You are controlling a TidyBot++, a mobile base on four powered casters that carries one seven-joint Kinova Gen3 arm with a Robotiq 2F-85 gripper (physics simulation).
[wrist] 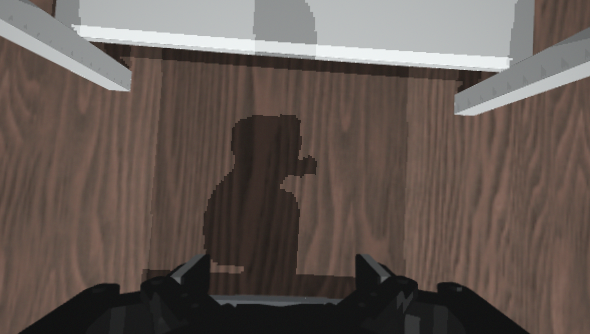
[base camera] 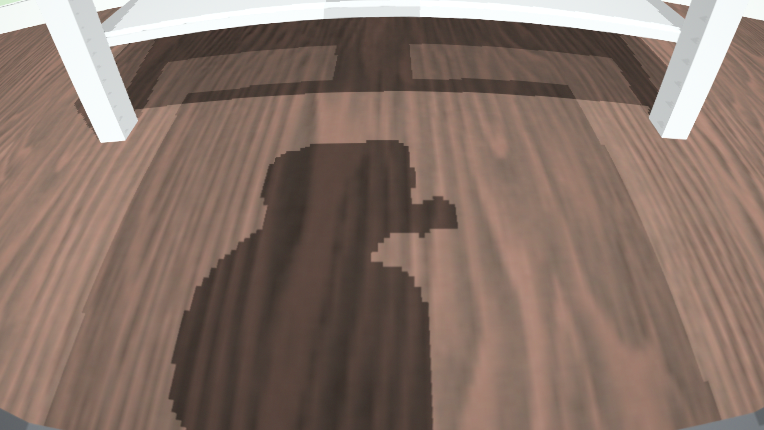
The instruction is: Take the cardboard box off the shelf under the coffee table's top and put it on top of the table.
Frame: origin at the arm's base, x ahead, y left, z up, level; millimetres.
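Seen in the pictures: gripper, fingertip midpoint: [wrist: 283, 270].
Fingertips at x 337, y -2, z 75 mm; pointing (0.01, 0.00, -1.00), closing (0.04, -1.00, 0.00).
Observation:
A point is followed by its place in that frame.
The white coffee table's lower shelf [base camera: 240, 21] @[x 633, y 181, z -255 mm] [wrist: 175, 22] @[x 676, y 222, z -246 mm] crosses the top of both views, between two white legs. Its front part shows in the wrist view, with a shadow falling across it. The cardboard box does not show in either view, and neither does the upper side of the table's top. My gripper [wrist: 283, 270] @[x 337, y -2, z 75 mm] is open and empty at the bottom of the wrist view. It points down over the wooden floor, in front of the shelf's front edge.
The table's front left leg [base camera: 93, 74] @[x 587, y 395, z -278 mm] [wrist: 70, 50] @[x 600, y 389, z -227 mm] and front right leg [base camera: 697, 69] @[x 572, y -423, z -276 mm] [wrist: 525, 75] @[x 592, y -411, z -207 mm] stand on the wooden floor [base camera: 534, 240] @[x 387, y -149, z -397 mm] [wrist: 350, 200] @[x 346, y -158, z -397 mm]. The robot's dark shadow lies on the floor in front of the table.

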